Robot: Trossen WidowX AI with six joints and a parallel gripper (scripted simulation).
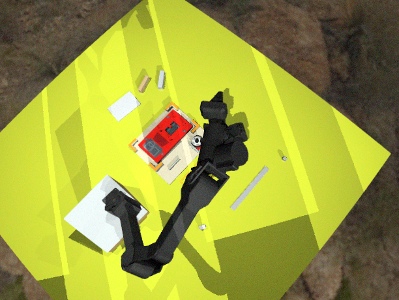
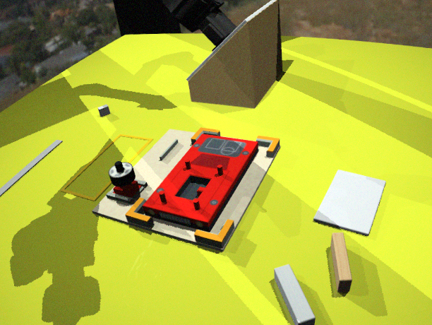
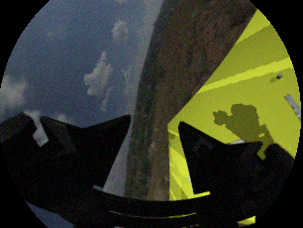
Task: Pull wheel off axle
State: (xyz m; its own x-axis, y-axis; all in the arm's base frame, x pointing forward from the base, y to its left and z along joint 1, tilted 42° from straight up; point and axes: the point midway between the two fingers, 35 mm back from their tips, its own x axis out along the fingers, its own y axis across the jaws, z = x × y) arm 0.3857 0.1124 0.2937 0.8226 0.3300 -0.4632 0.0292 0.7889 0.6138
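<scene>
My gripper tip is 38 cm above the wheel, 6 cm to the right of it and 6 cm past it. The rest, counted from my gripper tip: grey bar (41 cm below, 37 cm to the left, 4 cm ahead); then wooden block (41 cm to the left, 41 cm below, 3 cm behind); then long grey strip (42 cm below, 20 cm to the right, 4 cm behind).
</scene>
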